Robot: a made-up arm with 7 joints.
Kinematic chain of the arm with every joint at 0, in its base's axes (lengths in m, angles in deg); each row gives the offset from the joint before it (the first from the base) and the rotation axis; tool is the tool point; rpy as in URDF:
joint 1: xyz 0 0 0.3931 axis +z
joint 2: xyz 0 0 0 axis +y
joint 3: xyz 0 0 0.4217 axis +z
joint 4: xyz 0.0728 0 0 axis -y
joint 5: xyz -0.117 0 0.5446 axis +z
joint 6: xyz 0 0 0 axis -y
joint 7: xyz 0.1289 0 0 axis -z
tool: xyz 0 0 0 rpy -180 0 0
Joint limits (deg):
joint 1: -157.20..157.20
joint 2: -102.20..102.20
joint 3: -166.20..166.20
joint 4: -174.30..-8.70
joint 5: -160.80..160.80
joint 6: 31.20..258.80
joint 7: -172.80..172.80
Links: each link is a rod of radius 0.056 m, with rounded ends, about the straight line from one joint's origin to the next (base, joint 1, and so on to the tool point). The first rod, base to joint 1, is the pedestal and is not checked.
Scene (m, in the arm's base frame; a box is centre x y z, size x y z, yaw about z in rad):
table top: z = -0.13
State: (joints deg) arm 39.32 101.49 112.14 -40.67 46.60 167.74 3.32
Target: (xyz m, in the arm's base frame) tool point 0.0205 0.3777 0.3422
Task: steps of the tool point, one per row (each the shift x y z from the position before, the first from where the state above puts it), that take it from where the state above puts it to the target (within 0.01 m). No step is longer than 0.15 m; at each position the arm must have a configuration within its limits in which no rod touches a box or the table.
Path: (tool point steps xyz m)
1: -0.0504 0.0081 0.0551
2: -0.0593 -0.0093 0.0458
3: -0.0655 -0.0259 0.0347
4: -0.0687 -0.0419 0.0225
5: -0.0691 -0.0567 0.0101
6: -0.0664 -0.0704 -0.0007
7: -0.0611 -0.0827 -0.0099
8: -0.0540 -0.0934 -0.0163
9: -0.0451 -0.1022 -0.0198

